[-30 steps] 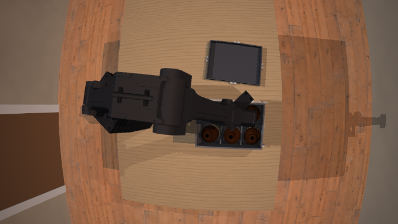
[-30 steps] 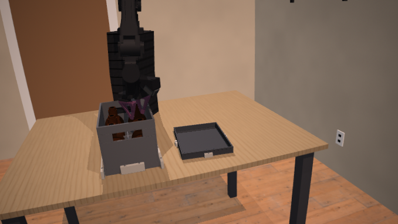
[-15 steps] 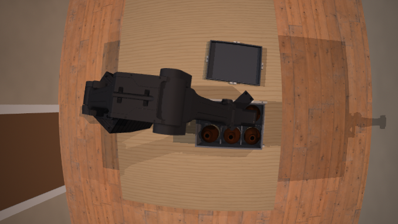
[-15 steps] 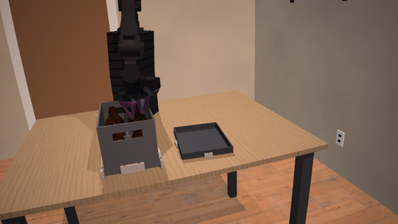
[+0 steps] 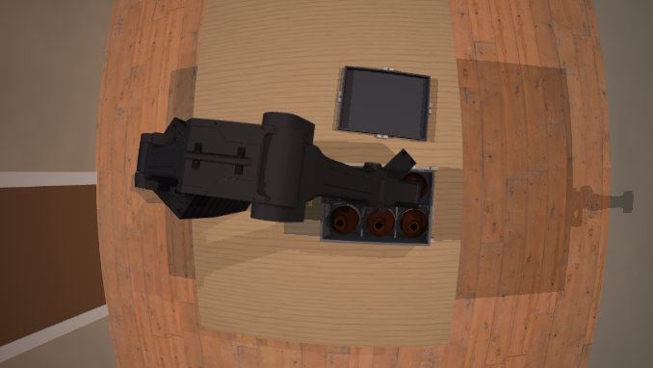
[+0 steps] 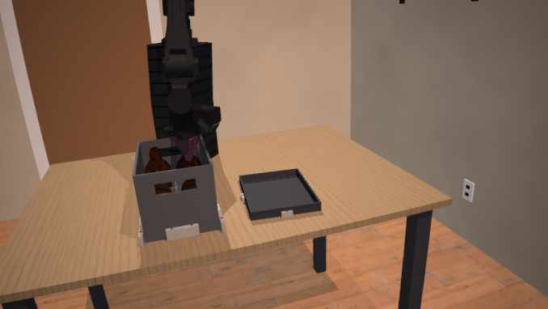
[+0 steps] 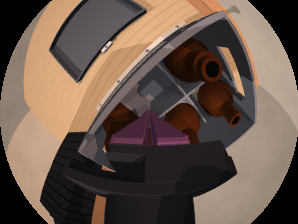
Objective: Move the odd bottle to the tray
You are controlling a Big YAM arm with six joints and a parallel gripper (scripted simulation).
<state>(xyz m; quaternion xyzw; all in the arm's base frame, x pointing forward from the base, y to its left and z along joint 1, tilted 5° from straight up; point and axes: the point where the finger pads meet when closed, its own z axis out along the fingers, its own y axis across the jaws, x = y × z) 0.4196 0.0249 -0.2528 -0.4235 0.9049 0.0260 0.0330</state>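
Right now my hand is 1 cm short of the grey crate, 4 cm to the left of it and 7 cm above it. Also, from my hand: dark tray (2 cm behind, 24 cm to the left, 14 cm below).
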